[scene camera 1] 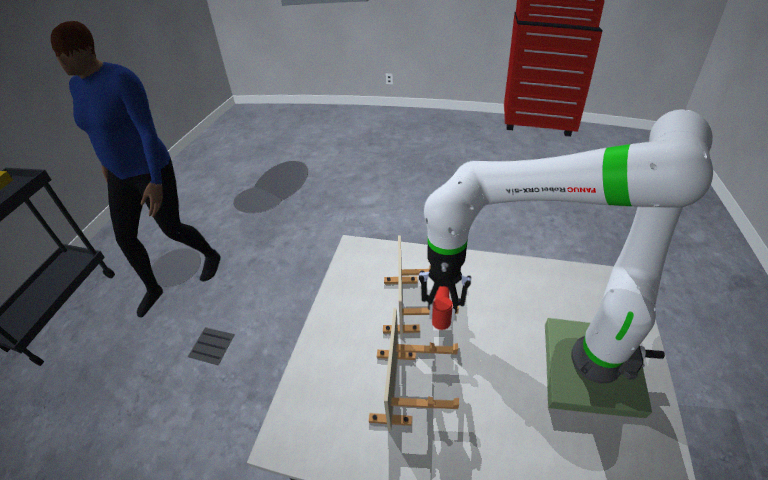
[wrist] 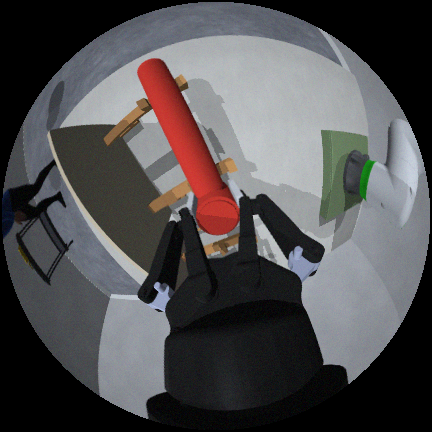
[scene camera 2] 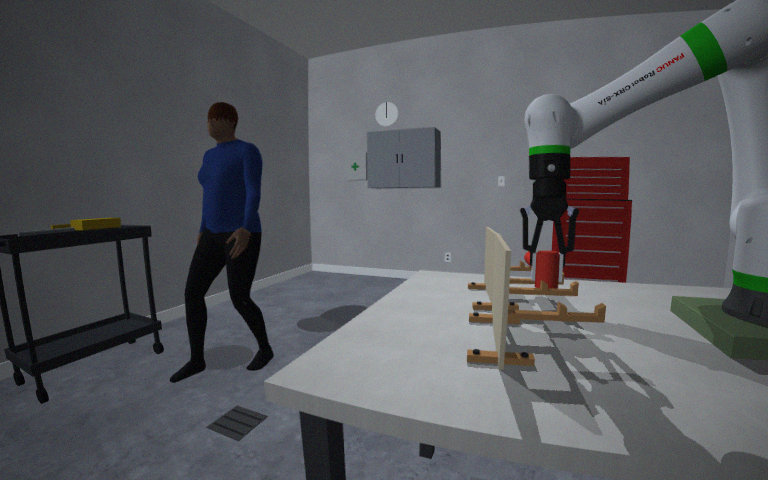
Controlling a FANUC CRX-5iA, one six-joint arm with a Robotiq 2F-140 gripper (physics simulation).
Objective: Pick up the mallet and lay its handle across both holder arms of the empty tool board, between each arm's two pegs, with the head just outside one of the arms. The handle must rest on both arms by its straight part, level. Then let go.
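Places are measured from the arm's base along level axes (x left, y ahead, z down), in metres.
Where they show: gripper, fingertip midpoint: (scene camera 1: 442, 316) (wrist: 212, 192) (scene camera 2: 546, 280); arm's base at its link origin: (scene camera 1: 597, 359) (wrist: 353, 171) (scene camera 2: 762, 315).
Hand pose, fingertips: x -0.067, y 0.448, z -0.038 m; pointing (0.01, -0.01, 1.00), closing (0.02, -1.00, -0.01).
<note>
Each offset is from my fingertips to the top centre of the thing. "*": to the spot under its first point.
The red mallet has its thick head {* dx +0.033, dy +0.001, dz -0.051 m} (scene camera 1: 441, 315) (scene camera 2: 546, 270) (wrist: 218, 215) upright, towards scene camera 1. Its long handle {* dx -0.098, dy +0.011, dz -0.041 m} (wrist: 180, 135) (scene camera 1: 442, 293) runs back from the head. My gripper (scene camera 1: 444, 300) (scene camera 2: 547, 254) (wrist: 212, 192) is shut on the handle close behind the head. In the wrist view the handle crosses above both arms of the rear board (scene camera 1: 399, 254) (wrist: 100, 180), the near arm (wrist: 167, 199) (scene camera 1: 416, 310) and the far arm (wrist: 125, 125) (scene camera 1: 414, 271). The far arm's two pegs show on either side of it. The head is just outside the near arm. The fingers hide whether the handle touches the arms.
A second board (scene camera 1: 390, 367) (scene camera 2: 498, 294) stands in front of the rear one, with two pegged arms (scene camera 1: 441, 349) pointing towards the robot. The head is close to its rearmost arm. The green robot base (scene camera 1: 600, 401) (wrist: 332, 175) is at the right. A person (scene camera 1: 118, 130) is beyond the table.
</note>
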